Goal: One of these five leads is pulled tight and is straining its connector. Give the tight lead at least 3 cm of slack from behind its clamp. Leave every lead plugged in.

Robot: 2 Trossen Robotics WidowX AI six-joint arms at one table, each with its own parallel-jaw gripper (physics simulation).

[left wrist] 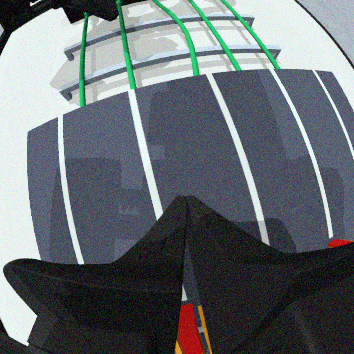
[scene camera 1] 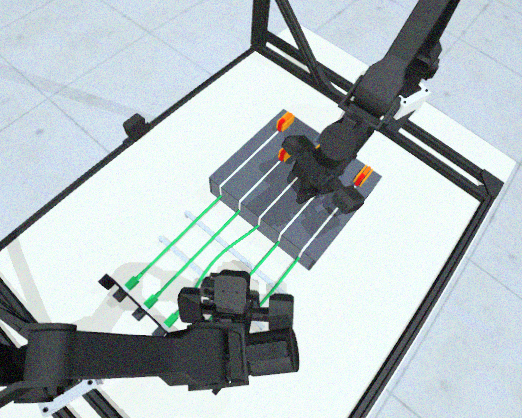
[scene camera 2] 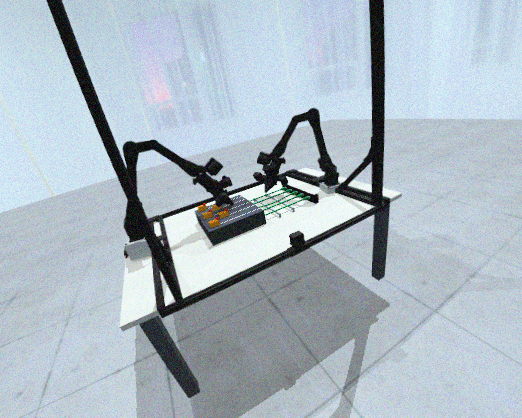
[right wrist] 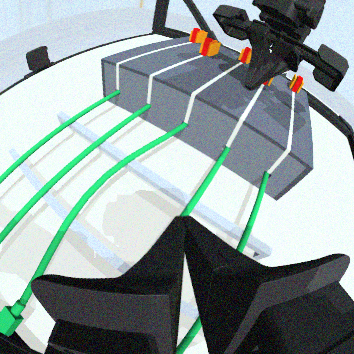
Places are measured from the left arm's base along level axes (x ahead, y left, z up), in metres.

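Pixels of known places: left gripper, between the fingertips: [left wrist: 183, 203] [scene camera 1: 299, 202] [scene camera 2: 233, 204] [right wrist: 247, 87]; right gripper, between the fingertips: [left wrist: 114, 17] [scene camera 2: 265, 192] [right wrist: 182, 222]; left arm's base, origin of its link: [scene camera 2: 138, 237]; right arm's base, origin of its link: [scene camera 2: 331, 183].
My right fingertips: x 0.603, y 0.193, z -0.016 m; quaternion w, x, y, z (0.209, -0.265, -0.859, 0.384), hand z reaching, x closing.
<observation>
Ahead of a thing's pixels: the offset from my right fingertips to its top centre. "spot": to the spot under its first point.
Five leads run over a dark block [scene camera 1: 260, 167] [scene camera 2: 235, 232] [left wrist: 190, 150] [right wrist: 170, 100] to orange-red clamps. Their green parts reach a black connector strip {spot: dx +0.217, dy -0.138, dz -0.022 m} [scene camera 1: 106, 281]. The middle lead {spot: dx -0.012, dy -0.079, dz -0.033 m} [scene camera 1: 227, 247] [left wrist: 187, 35] is bowed; the other visible green stretches look nearly straight. My left gripper [scene camera 2: 230, 202] [left wrist: 183, 203] [right wrist: 247, 87] is shut and empty low over the block. Its tips are beside the white lead second from left in its wrist view; that lead's red clamp {dx -0.240, dy -0.076, dz +0.036 m} [left wrist: 190, 327] shows between the fingers. My right gripper [scene camera 2: 268, 189] [right wrist: 182, 222] is shut over a green lead {spot: dx -0.055, dy -0.019, dz -0.034 m} [right wrist: 206, 182], which its fingers partly hide.
Two pale rails [scene camera 1: 200, 223] [left wrist: 160, 60] cross beneath the green leads. Green connectors [scene camera 1: 132, 283] [scene camera 1: 151, 301] sit at the strip; the right arm hides others in scene camera 1. Dark frame bars edge the table, with a small black box {spot: dx +0.018, dy -0.432, dz -0.013 m} [scene camera 1: 135, 126] [scene camera 2: 297, 239] on one side.
</observation>
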